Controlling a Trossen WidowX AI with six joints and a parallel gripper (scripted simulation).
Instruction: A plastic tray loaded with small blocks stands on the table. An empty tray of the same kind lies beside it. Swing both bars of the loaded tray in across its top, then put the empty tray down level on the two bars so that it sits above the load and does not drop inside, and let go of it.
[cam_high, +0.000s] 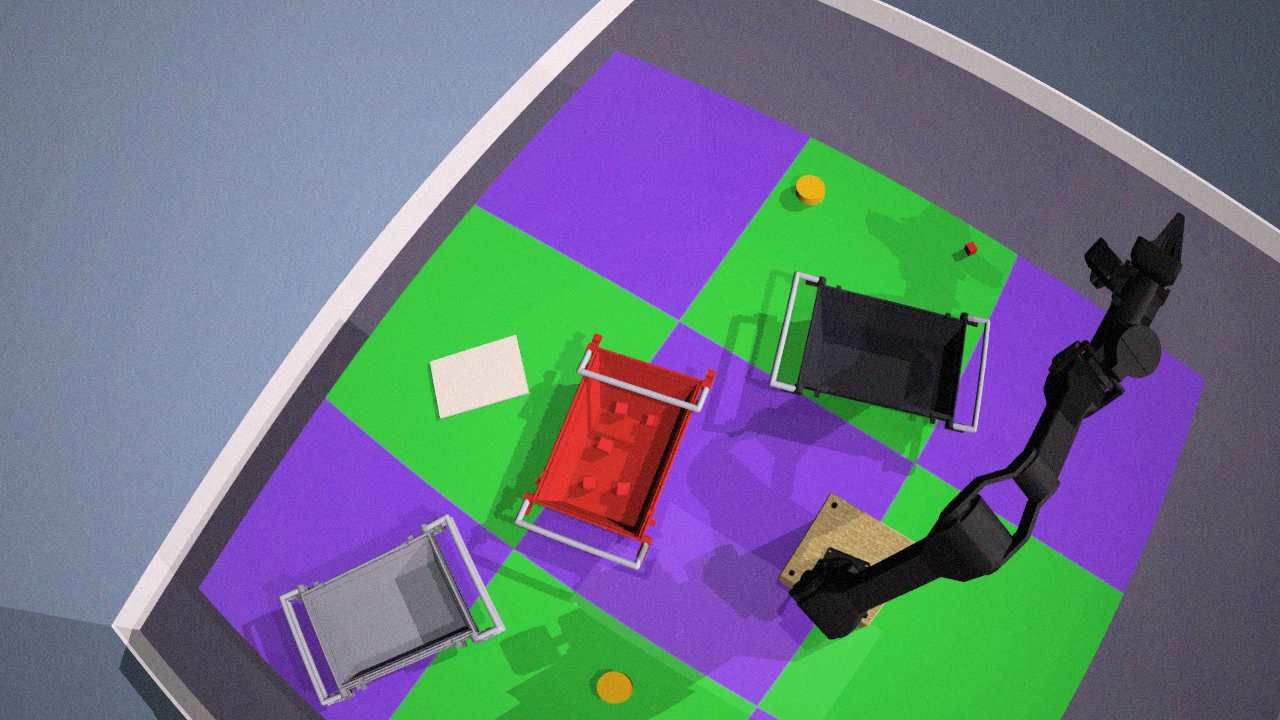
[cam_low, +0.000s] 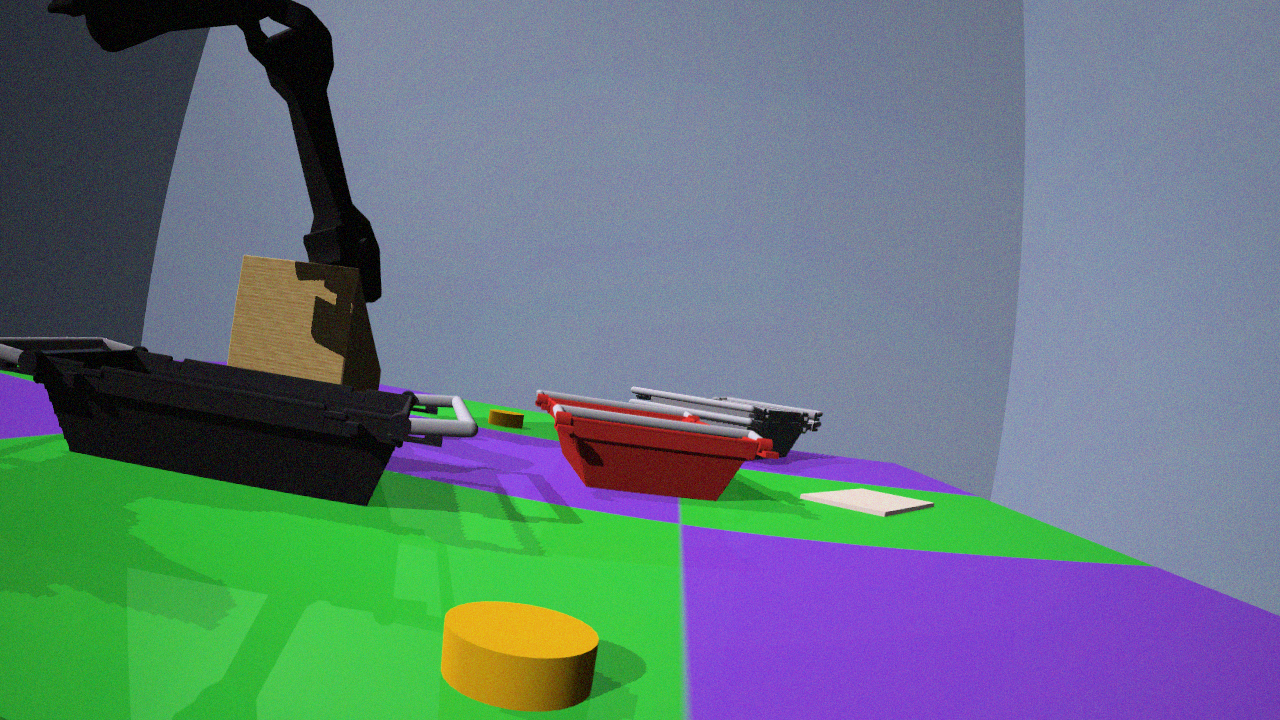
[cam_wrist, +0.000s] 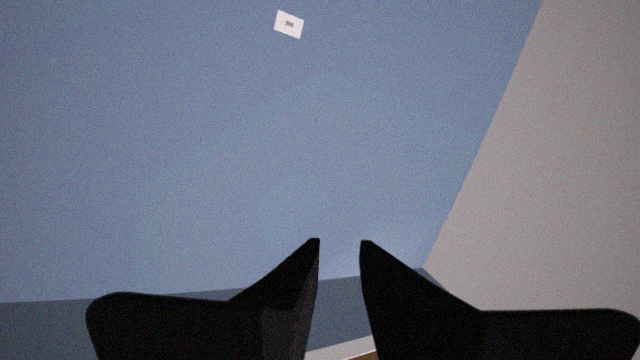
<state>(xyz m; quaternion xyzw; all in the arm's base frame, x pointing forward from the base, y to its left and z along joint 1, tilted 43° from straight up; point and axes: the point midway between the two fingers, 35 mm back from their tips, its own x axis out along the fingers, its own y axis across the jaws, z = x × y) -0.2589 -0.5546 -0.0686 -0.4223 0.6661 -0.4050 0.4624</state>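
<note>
Now: the black tray 300 mm ahead of my gripper tip, 150 mm to the left of it and 420 mm below it. The rest, counted from my gripper tip: white card (860 mm ahead, 430 mm to the left, 460 mm below); small red cube (220 mm ahead, 120 mm to the right, 460 mm below).
</note>
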